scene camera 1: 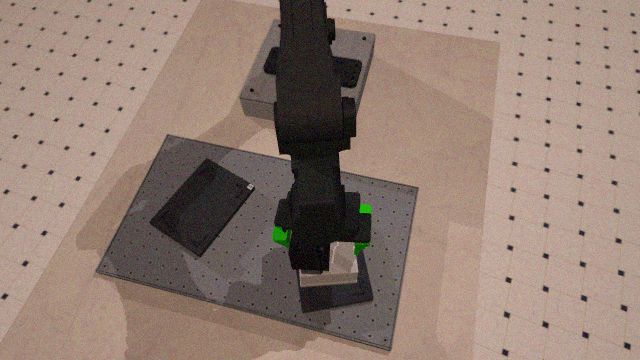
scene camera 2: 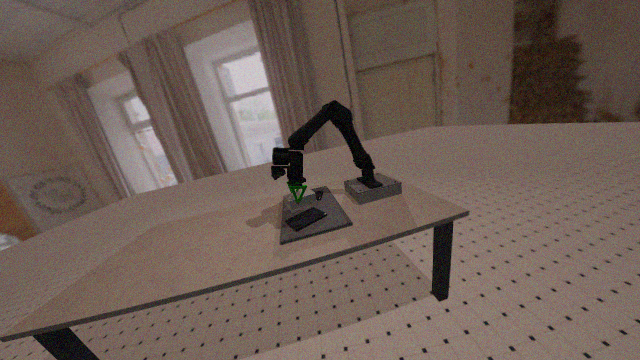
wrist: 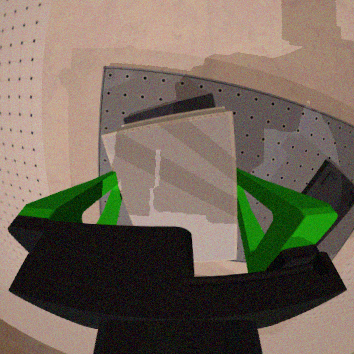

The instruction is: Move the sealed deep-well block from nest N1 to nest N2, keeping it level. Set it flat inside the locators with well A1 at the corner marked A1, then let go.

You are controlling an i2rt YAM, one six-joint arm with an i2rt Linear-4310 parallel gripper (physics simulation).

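Frame: origin at the arm's base, x ahead, y right, z down, level; centimetres.
Seen in the pictures: gripper, fingertip midpoint: (scene camera 2: 296, 199) (wrist: 176, 174); arm's base, link origin: (scene camera 2: 368, 182).
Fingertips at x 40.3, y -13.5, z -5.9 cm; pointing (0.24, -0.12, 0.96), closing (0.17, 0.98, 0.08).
Offsets run from my fingertips to a thing's middle. Level surfaces: height alone.
The sealed deep-well block @(dx -1.8, dy +0.7, dz +0.2 cm) (scene camera 1: 330, 279) (wrist: 175, 175), pale with a flat top, is held between the green fingers of my gripper (scene camera 1: 324, 239) (scene camera 2: 297, 194) (wrist: 176, 174), which is shut on it. The block is raised above nest N1 @(dx -2.1, dy +0.2, dz +10.0 cm) (scene camera 1: 337, 299) (scene camera 2: 306, 219) (wrist: 170, 108), a dark tray, and looks about level. Nest N2 @(dx -6.5, dy +25.8, dz +10.0 cm) (scene camera 1: 200, 207) (wrist: 327, 192) is the other dark tray, lying turned at the left in scene camera 1, with a small white mark @(dx -12.1, dy +18.3, dz +9.7 cm) (scene camera 1: 250, 187) at one corner. The block's well A1 cannot be made out.
Both nests lie on a grey perforated plate @(dx -5.3, dy +13.4, dz +11.5 cm) (scene camera 1: 350, 327) (scene camera 2: 332, 220) (wrist: 145, 85) on the table @(dz +12.1 cm) (scene camera 2: 200, 250). The arm's grey base block (scene camera 1: 257, 106) (scene camera 2: 375, 192) stands behind the plate in scene camera 1. The arm hides part of the plate there.
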